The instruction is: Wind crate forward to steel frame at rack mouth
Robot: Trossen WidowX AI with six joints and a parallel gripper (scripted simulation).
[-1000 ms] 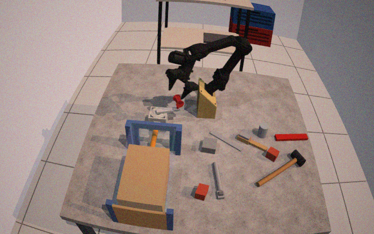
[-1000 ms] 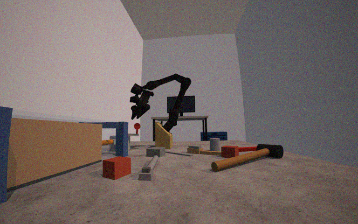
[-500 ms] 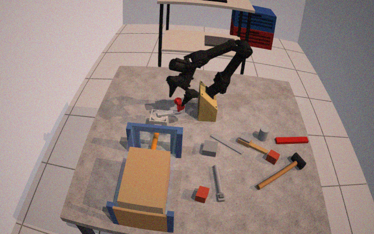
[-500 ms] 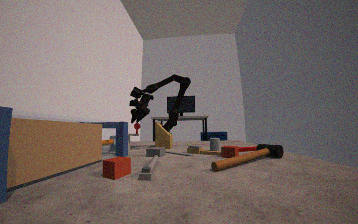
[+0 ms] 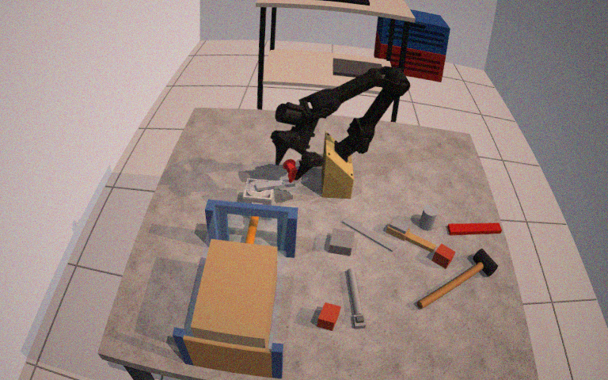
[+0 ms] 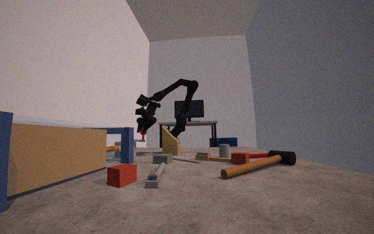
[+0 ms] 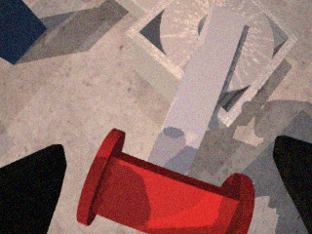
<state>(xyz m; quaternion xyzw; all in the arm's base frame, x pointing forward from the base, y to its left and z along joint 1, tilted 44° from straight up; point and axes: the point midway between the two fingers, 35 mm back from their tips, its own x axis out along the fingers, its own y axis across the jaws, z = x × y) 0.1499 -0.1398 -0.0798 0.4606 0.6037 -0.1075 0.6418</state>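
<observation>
My gripper tip is 20 mm to the right of the red knob, 10 mm past it and 10 mm above it. Round my gripper tip: grey winch 110 mm below, 90 mm to the right, 10 mm ahead; grey crank arm 40 mm below, 20 mm to the right; blue frame 190 mm ahead, 80 mm to the right, 40 mm below.
</observation>
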